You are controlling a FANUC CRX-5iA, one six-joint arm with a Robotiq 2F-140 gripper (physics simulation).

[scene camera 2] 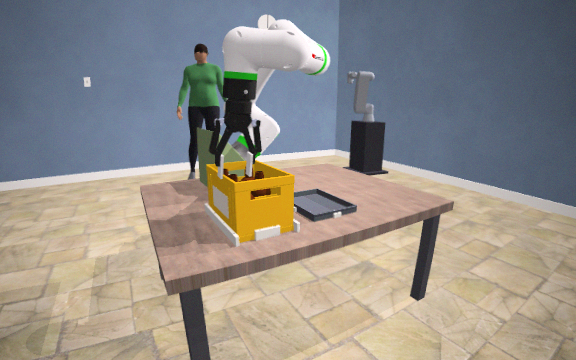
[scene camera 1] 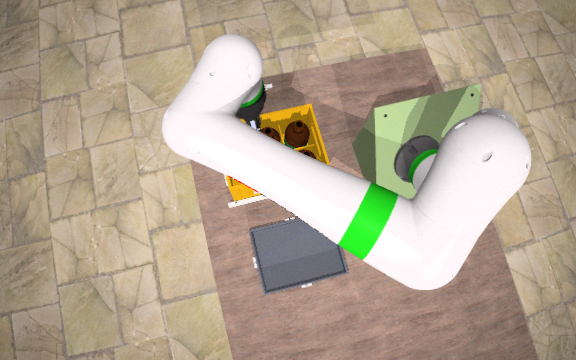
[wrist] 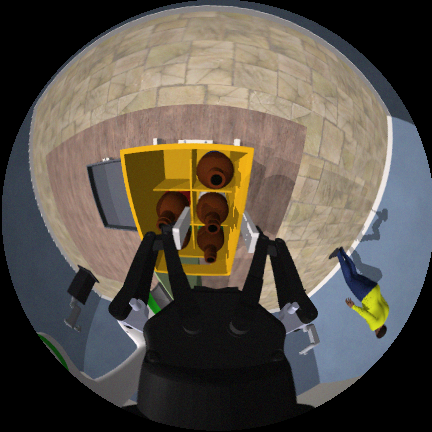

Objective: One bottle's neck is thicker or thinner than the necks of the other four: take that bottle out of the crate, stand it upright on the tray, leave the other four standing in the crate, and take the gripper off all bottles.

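Frame: origin at the arm's base, x left, y back, z up, level; metres.
Seen in the pictures: gripper, between the fingertips: (scene camera 2: 234,176) (wrist: 215,216); arm's base, origin of its link: (scene camera 2: 237,159) (scene camera 1: 416,158) (wrist: 168,295).
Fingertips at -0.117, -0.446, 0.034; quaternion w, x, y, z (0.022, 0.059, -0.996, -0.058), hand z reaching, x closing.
Note:
Offsets run from my fingertips to a thing's middle, as dx, dy, dz. "spot": to the spot under its first point.
The yellow crate @[+0.047, +0.031, -0.077] (scene camera 1: 242,192) (scene camera 2: 265,215) (wrist: 175,162) holds five brown bottles in two columns. In the wrist view, the right column has a far bottle @[+0.010, -0.061, -0.079] (wrist: 215,166), a middle bottle @[+0.000, +0.027, -0.079] (wrist: 212,205) and a near bottle @[-0.010, +0.115, -0.079] (wrist: 210,237). The left column has a middle bottle @[+0.091, +0.038, -0.079] (wrist: 171,205) and a near one mostly hidden behind a finger; its far compartment is empty. I cannot tell which neck differs. My gripper (scene camera 2: 235,172) (wrist: 215,216) is partly open and empty, pointing down at the crate's rim, its fingers either side of the right column. The dark grey tray @[spot: +0.381, +0.077, -0.159] (scene camera 1: 300,270) (scene camera 2: 320,202) (wrist: 115,200) is empty.
White stops edge the crate's base and the tray. A green slanted plate (scene camera 1: 395,125) (scene camera 2: 205,160) stands by the arm's base. The arm's white forearm (scene camera 1: 300,185) covers part of crate and tray from above. A person (scene camera 2: 202,85) and a black pedestal (scene camera 2: 367,145) stand beyond the table.

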